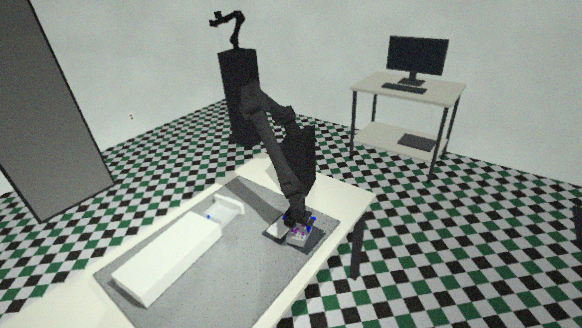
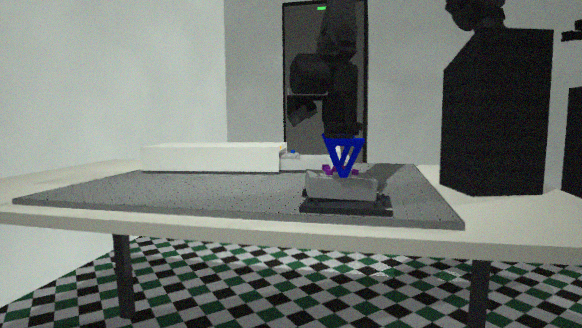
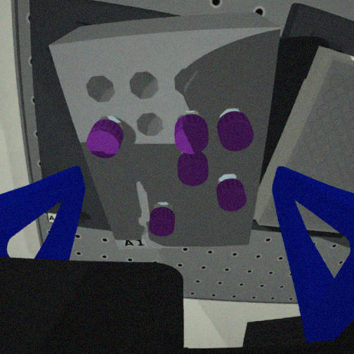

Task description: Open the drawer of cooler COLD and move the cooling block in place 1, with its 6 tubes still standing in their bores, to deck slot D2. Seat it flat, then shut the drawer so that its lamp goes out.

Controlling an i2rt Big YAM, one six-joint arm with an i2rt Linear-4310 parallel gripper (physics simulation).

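Observation:
The grey cooling block rests on a dark deck slot base near the mat's front edge. Several purple-capped tubes stand in its bores. The slot's label is unreadable, and whether the block is fully flat cannot be told. My gripper is open and points down at the block, one blue finger beyond each side, holding nothing. The white cooler has its drawer open. A small orange lamp shows on its end.
A pale plate lies in a neighbouring dark slot, close beside the block. A blue-topped item shows in the open drawer near the cooler body. The perforated grey mat lies under everything.

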